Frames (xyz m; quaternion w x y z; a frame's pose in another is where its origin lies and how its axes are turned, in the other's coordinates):
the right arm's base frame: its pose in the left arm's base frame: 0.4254 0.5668 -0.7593 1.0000 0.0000 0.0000 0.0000
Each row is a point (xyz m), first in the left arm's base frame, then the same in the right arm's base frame.
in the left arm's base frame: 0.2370 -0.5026 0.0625
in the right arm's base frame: -0.1884 -1.0694 0.8218
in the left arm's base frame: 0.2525 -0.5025 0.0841
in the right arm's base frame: -0.1729 -1.0693 0.8434
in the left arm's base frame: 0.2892 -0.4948 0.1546
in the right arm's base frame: -0.1362 -1.0616 0.9139
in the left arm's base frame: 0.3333 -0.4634 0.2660
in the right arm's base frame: -0.0921 -1.0302 1.0253
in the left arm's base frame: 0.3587 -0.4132 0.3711
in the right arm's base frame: -0.0667 -0.9800 1.1304
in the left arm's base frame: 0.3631 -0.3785 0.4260
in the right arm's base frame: -0.0623 -0.9453 1.1853
